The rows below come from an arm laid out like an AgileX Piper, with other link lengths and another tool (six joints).
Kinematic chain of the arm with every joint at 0, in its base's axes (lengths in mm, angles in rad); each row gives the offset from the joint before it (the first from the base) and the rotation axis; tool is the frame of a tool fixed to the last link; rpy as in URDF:
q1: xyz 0 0 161.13 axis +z
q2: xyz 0 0 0 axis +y
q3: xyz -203.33 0 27.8 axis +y
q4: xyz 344.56 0 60.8 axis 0.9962 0 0.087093
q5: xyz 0 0 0 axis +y
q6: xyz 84.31 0 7.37 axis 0.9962 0 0.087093
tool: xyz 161.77 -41 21.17 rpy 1.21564 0.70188 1.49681
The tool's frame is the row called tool.
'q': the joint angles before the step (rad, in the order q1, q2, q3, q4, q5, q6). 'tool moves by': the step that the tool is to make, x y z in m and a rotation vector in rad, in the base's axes. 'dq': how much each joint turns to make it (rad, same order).
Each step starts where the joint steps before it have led.
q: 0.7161, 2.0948, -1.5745, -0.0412, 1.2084, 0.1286
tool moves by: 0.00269, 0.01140, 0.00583, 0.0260, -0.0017, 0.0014
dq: 0.0050, 0.0123, -0.0381, 0.0200, 0.0073, -0.0048
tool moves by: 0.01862, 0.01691, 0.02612, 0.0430, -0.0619, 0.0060
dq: 0.0054, -0.0054, -0.0693, -0.0094, 0.0000, 0.0028
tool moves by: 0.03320, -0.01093, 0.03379, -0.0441, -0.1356, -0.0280
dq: 0.0000, -0.0182, -0.0476, -0.1328, -0.0002, 0.0676
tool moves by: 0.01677, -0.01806, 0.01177, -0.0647, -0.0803, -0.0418
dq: 0.0000, 0.0001, -0.0062, -0.1123, 0.0039, 0.0721
